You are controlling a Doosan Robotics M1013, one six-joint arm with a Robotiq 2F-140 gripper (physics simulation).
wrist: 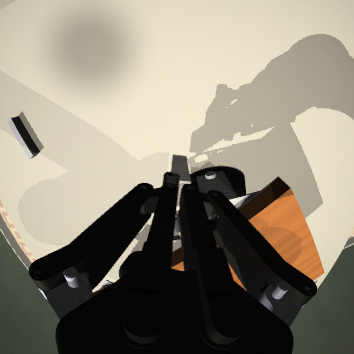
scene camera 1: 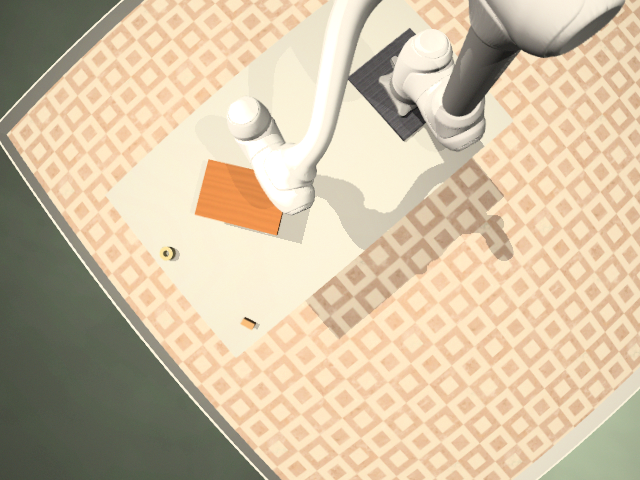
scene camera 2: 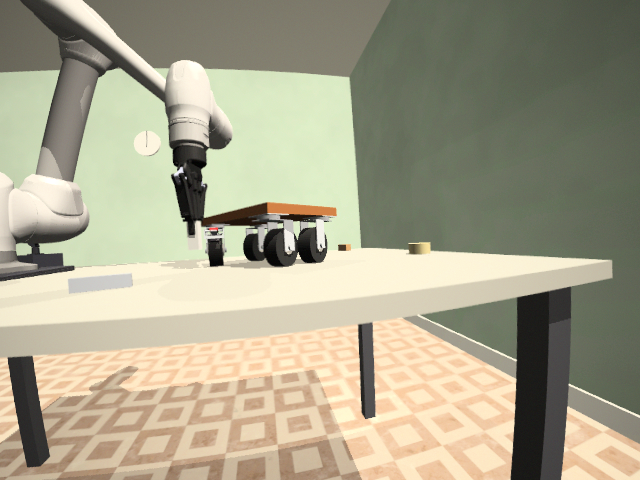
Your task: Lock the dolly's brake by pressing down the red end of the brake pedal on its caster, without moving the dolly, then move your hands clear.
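Seen in the pictures: gripper, fingertip midpoint: (wrist: 177, 166) (scene camera 2: 195, 249); arm's base, link origin: (scene camera 1: 408, 88).
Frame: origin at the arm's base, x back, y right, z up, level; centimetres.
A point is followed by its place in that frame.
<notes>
The dolly (scene camera 1: 232, 198) {x -78.2, y -7.8, z 11.1 cm} (scene camera 2: 302, 209) {x -85.1, y 2.3, z 10.2 cm} (wrist: 295, 215) {x -59.9, y -13.6, z 11.1 cm} has an orange deck and stands upright on black caster wheels. In scene camera 2, the near-arm caster (scene camera 2: 215, 252) {x -63.9, y -4.0, z 2.2 cm} is seen edge-on at the deck's left end; its wheel (wrist: 227, 181) {x -60.0, y -8.5, z 4.9 cm} also shows in the wrist view. The pedal's red end (scene camera 2: 212, 228) {x -64.7, y -1.2, z 7.6 cm} shows above that wheel; it does not show in the wrist view, and its tilt is too small to tell. My gripper (scene camera 2: 193, 242) {x -59.5, y -3.1, z 3.1 cm} (wrist: 177, 166) {x -59.5, y -3.1, z 3.1 cm} is shut and empty, pointing down. Its pale fingertips are beside the caster at wheel height, above the table; contact is unclear.
A grey block (scene camera 2: 100, 283) {x -57.7, y 22.4, z -0.4 cm} (wrist: 25, 135) {x -57.2, y 21.2, z -0.5 cm} lies on the table (scene camera 1: 196, 289) {x -111.5, y -28.3, z -1.4 cm} (scene camera 2: 361, 294) {x -91.5, y 31.7, z -1.4 cm}. A yellow ring (scene camera 1: 161, 253) {x -116.0, y -9.4, z 1.3 cm} (scene camera 2: 417, 249) {x -112.9, y -8.1, z -0.1 cm} and a small orange block (scene camera 1: 248, 323) {x -98.4, y -49.7, z 1.1 cm} (scene camera 2: 344, 247) {x -98.7, y -47.8, z -0.1 cm} are beyond the dolly. The arm's dark base plate (scene camera 1: 379, 103) {x -13.1, y 0.3, z -0.2 cm} is at the table's other end.
</notes>
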